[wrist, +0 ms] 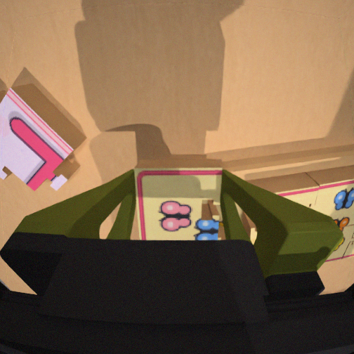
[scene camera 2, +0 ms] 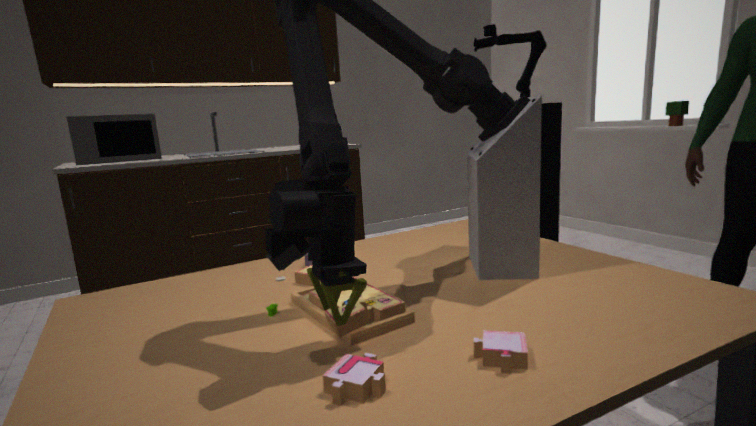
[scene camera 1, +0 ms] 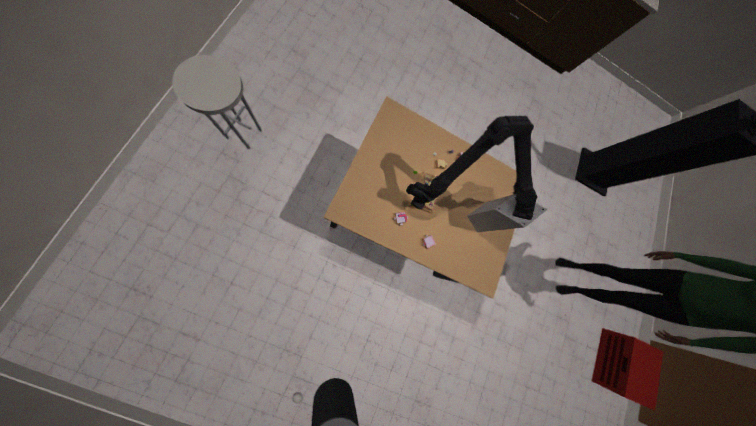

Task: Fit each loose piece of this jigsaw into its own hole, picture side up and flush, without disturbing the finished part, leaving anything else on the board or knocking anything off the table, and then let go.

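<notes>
My gripper point(scene camera 1: 423, 207) point(scene camera 2: 341, 321) point(wrist: 177, 177) is shut on a yellow corner piece with pink and blue butterflies point(wrist: 170, 197), picture side up, at the near left corner of the board point(scene camera 2: 383, 328) point(wrist: 295, 156). Whether it is level with its neighbours is hidden. Joined yellow pieces point(scene camera 2: 388, 302) point(wrist: 295, 201) lie in the board beside it. A loose pink-white piece with a red bar point(scene camera 1: 400, 218) point(scene camera 2: 353, 372) point(wrist: 32, 145) and another pink-white piece point(scene camera 1: 428, 241) point(scene camera 2: 503, 345) lie picture side up on the table. A loose yellow piece point(scene camera 1: 441, 164) point(scene camera 2: 302, 274) lies behind the board.
A small green object point(scene camera 1: 415, 171) point(scene camera 2: 271, 309) lies left of the board. A small white object point(scene camera 1: 434, 153) point(scene camera 2: 280, 278) and a dark one point(scene camera 1: 450, 151) lie farther back. The arm's grey pedestal point(scene camera 2: 505, 211) stands at the table's rear right.
</notes>
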